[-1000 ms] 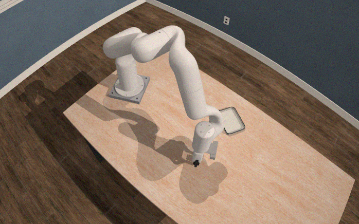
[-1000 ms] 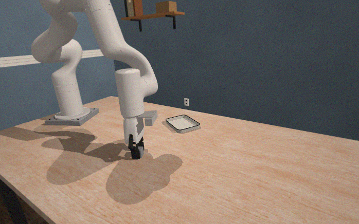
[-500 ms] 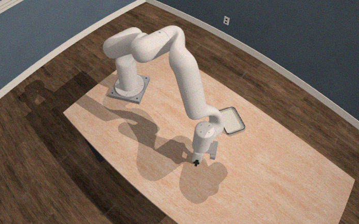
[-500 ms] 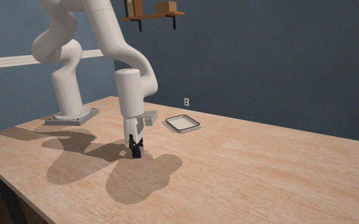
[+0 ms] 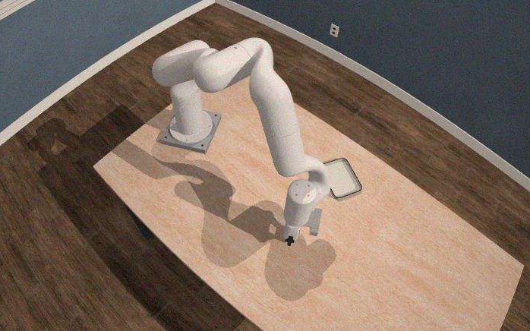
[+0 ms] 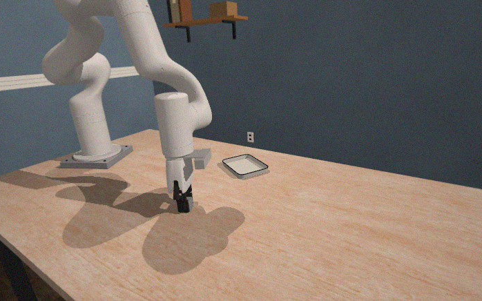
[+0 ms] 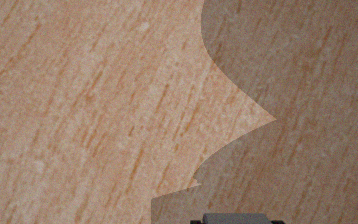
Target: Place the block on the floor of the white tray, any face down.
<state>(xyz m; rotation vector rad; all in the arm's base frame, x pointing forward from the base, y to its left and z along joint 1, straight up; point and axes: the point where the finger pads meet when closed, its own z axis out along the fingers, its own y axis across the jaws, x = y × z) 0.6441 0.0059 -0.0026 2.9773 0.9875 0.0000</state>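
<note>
Now: the white tray 320 mm to the left of my hand, 60 mm behind it and 10 mm below it. Also, from my hand: grey block 10 mm below.
</note>
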